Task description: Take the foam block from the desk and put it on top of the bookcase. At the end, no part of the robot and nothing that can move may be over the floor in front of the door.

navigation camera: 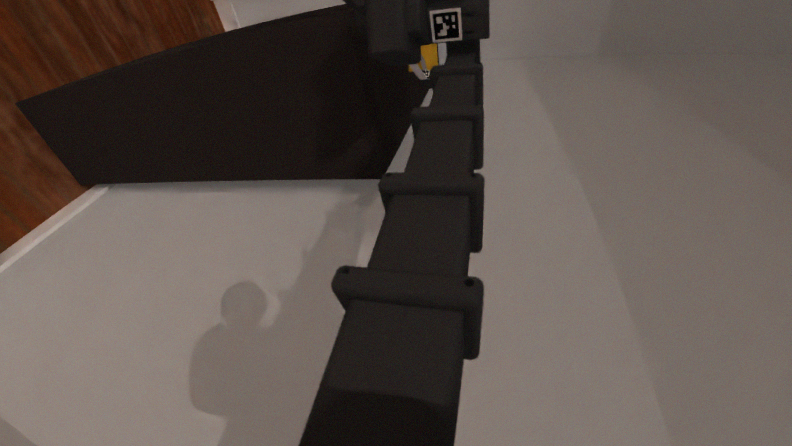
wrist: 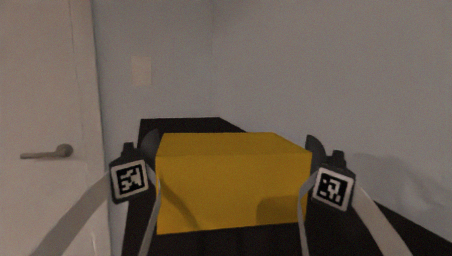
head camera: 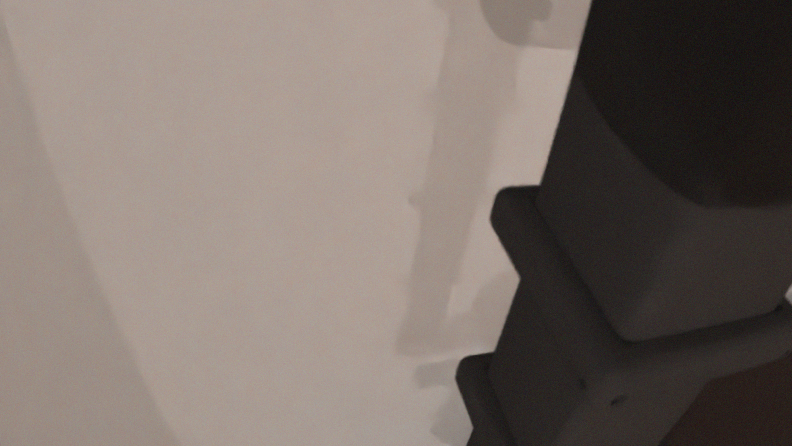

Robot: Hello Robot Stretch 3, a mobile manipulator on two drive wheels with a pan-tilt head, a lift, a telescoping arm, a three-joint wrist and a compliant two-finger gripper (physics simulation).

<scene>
I see my gripper (wrist: 229, 150), a yellow foam block (wrist: 209, 181), a dark bookcase (navigation camera: 303, 100) and a white door (wrist: 59, 146).
The dark bookcase shows as well in the wrist view (wrist: 321, 224). The head camera view does not show the yellow foam block: it is out of frame.
</scene>
